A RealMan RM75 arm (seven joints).
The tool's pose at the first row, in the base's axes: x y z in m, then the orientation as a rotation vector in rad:
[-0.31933, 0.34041, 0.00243, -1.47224, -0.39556, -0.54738]
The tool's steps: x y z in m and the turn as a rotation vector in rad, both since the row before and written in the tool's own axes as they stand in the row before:
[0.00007, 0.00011, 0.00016, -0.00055, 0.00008, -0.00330]
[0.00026, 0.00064, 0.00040, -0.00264, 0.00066, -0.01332]
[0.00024, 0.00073, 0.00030, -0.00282, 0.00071, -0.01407]
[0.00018, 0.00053, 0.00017, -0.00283, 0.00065, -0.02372]
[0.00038, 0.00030, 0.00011, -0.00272, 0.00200, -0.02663]
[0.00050, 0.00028, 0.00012, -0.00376, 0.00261, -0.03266]
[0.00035, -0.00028, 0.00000, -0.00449, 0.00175, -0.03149]
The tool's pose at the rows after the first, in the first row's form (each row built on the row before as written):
[-0.31920, 0.34056, 0.00239, -1.47232, -0.39787, -0.55022]
[-0.31859, 0.34094, 0.00204, -1.47291, -0.40682, -0.56202]
[-0.31795, 0.34122, 0.00161, -1.47350, -0.41626, -0.57451]
[-0.31748, 0.34137, 0.00130, -1.47272, -0.43307, -0.59464]
[-0.31699, 0.34144, 0.00130, -1.47078, -0.45106, -0.61801]
[-0.31642, 0.34150, 0.00141, -1.46847, -0.47290, -0.64692]
[-0.31634, 0.34146, 0.00185, -1.46707, -0.49433, -0.67453]

